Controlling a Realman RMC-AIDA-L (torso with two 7-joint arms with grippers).
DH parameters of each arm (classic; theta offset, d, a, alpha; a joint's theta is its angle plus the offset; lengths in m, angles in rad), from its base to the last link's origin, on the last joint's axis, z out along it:
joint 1: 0 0.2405 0 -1.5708
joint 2: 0 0 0 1.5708
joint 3: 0 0.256 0 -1.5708
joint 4: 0 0 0 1.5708
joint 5: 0 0.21 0 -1.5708
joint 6: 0 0 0 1.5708
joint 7: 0 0.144 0 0
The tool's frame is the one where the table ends.
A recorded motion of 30 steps. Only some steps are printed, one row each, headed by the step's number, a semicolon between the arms.
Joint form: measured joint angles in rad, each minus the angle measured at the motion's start. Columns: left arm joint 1, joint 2, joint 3, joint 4, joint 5, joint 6, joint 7; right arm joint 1, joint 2, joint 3, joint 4, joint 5, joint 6, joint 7.
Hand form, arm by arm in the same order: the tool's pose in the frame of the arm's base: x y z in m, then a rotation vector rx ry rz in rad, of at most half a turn. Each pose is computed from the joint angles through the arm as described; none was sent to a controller.
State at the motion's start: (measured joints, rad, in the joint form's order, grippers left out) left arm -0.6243 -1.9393 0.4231 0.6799 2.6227 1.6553 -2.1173; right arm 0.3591 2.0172 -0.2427 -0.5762 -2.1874 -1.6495 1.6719
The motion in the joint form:
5: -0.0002 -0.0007 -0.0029 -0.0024 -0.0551 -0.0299 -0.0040; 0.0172 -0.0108 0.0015 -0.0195 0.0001 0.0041 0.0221
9: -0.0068 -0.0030 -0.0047 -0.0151 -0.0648 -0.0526 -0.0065; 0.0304 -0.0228 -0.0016 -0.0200 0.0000 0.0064 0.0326
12: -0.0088 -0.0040 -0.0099 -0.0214 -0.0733 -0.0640 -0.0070; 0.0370 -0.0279 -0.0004 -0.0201 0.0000 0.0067 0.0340
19: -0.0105 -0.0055 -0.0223 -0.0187 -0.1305 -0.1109 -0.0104; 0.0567 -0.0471 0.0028 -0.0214 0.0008 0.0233 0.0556
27: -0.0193 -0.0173 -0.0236 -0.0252 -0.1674 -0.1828 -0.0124; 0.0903 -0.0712 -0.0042 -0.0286 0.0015 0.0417 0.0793
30: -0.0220 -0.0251 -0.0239 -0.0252 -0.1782 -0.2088 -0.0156; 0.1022 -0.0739 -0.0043 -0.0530 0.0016 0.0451 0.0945
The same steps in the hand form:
5: -0.3200 0.3349 0.0621 -2.4095 -1.6536 -0.2277; 0.3541 0.2733 0.0558 -2.2387 1.3688 0.8525
9: -0.3186 0.3388 0.0594 -2.3973 -1.6514 -0.2465; 0.3526 0.2790 0.0607 -2.2443 1.3601 0.8447
12: -0.3181 0.3408 0.0586 -2.3871 -1.6511 -0.2658; 0.3517 0.2817 0.0631 -2.2469 1.3515 0.8431
19: -0.3152 0.3515 0.0630 -2.3307 -1.6200 -0.3556; 0.3512 0.2914 0.0725 -2.2316 1.3440 0.8300
27: -0.3128 0.3628 0.0606 -2.2743 -1.5916 -0.4069; 0.3465 0.3067 0.0843 -2.2333 1.3157 0.8067
30: -0.3119 0.3664 0.0586 -2.2529 -1.5862 -0.4232; 0.3436 0.3127 0.0908 -2.2296 1.2968 0.7953

